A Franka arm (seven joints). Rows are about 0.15 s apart.
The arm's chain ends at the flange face. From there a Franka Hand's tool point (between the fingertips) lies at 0.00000 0.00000 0.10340 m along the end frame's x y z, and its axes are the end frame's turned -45 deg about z.
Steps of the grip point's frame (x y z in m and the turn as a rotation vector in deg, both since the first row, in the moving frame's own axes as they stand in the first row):
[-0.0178, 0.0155, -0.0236, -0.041, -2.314, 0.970]
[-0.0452, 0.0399, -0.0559, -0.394, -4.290, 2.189]
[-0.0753, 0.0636, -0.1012, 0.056, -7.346, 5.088]
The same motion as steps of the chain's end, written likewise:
[0.0013, 0.0206, -0.0235, -1.665, -1.607, 0.970]
[0.0013, 0.0543, -0.0556, -3.312, -2.755, 2.189]
[0.0015, 0.0894, -0.1004, -5.155, -5.234, 5.088]

